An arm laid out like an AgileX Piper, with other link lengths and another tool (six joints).
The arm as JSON. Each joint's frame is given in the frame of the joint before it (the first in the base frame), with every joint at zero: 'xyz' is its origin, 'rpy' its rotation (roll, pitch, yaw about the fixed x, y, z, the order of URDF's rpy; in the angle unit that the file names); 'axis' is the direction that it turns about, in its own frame. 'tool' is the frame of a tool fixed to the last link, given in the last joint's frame.
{
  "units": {
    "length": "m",
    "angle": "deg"
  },
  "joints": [
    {
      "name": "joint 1",
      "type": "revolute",
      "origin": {
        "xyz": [
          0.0,
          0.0,
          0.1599
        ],
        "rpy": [
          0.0,
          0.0,
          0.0
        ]
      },
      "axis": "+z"
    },
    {
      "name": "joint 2",
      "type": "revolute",
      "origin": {
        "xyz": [
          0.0,
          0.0,
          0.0
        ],
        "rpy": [
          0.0,
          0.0,
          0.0
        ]
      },
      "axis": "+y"
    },
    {
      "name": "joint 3",
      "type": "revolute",
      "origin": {
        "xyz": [
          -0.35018,
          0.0,
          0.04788
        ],
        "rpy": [
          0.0,
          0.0,
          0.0
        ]
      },
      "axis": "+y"
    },
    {
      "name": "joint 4",
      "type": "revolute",
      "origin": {
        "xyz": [
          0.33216,
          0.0,
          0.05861
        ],
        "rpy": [
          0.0,
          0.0,
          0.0
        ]
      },
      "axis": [
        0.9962,
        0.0,
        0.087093
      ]
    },
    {
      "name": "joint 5",
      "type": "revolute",
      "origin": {
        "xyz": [
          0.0,
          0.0,
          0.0
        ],
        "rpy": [
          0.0,
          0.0,
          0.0
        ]
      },
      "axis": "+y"
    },
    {
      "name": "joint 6",
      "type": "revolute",
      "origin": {
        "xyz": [
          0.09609,
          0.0,
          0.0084
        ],
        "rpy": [
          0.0,
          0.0,
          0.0
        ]
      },
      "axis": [
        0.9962,
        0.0,
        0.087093
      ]
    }
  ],
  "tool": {
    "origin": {
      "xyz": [
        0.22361,
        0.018,
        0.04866
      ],
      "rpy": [
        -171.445,
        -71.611,
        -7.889
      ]
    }
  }
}
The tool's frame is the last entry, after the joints.
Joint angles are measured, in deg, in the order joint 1, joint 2, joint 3, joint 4, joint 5, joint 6. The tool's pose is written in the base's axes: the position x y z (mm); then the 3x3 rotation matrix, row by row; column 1 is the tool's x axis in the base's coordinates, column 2 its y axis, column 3 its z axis. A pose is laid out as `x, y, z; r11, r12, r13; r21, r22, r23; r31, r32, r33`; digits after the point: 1 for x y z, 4 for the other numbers.
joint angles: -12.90 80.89 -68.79 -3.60 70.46 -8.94
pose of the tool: 413.8, -91.0, 189.8; 0.9730, -0.1100, -0.2028; -0.1248, -0.9903, -0.0616; -0.1940, 0.0853, -0.9773
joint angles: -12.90 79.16 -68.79 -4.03 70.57 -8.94
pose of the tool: 411.7, -92.8, 202.4; 0.9778, -0.1117, -0.1774; -0.1266, -0.9891, -0.0751; -0.1671, 0.0959, -0.9813
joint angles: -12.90 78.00 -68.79 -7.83 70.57 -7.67
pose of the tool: 406.7, -112.5, 211.7; 0.9769, -0.1283, -0.1709; -0.1522, -0.9791, -0.1349; -0.1500, 0.1578, -0.9760
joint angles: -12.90 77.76 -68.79 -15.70 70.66 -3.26
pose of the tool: 398.5, -154.0, 219.6; 0.9635, -0.1873, -0.1914; -0.2305, -0.9438, -0.2370; -0.1362, 0.2724, -0.9525
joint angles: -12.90 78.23 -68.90 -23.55 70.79 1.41
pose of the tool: 392.0, -194.7, 229.1; 0.9449, -0.2443, -0.2180; -0.3072, -0.8918, -0.3323; -0.1133, 0.3809, -0.9176
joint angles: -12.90 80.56 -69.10 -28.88 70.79 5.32
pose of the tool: 391.7, -222.4, 225.1; 0.9249, -0.2781, -0.2592; -0.3630, -0.8486, -0.3849; -0.1129, 0.4501, -0.8858
